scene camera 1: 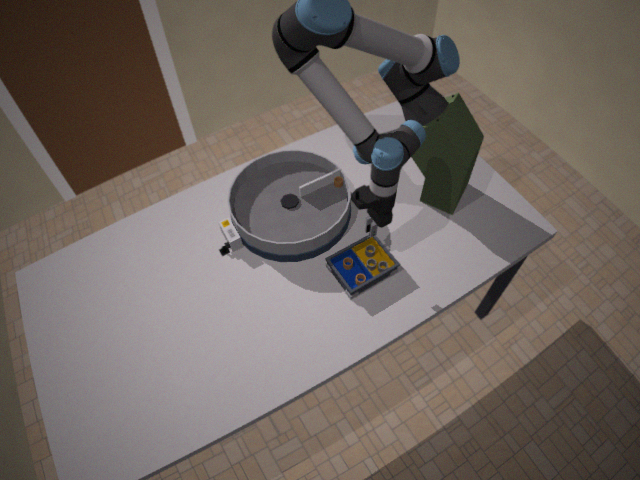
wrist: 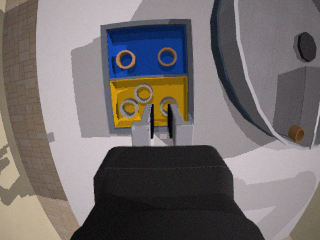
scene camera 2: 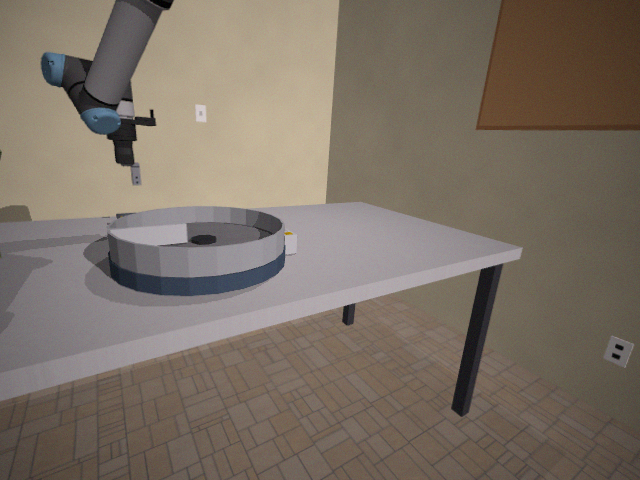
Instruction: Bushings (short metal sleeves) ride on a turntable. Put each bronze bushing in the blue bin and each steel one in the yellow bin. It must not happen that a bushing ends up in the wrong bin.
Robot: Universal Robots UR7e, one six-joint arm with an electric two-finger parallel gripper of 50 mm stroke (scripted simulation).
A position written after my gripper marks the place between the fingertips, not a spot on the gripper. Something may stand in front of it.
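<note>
Scene camera 2 gives me a look at my gripper [scene camera 2: 136,184], and the wrist view has my gripper in it as well, at [wrist: 160,114].
</note>
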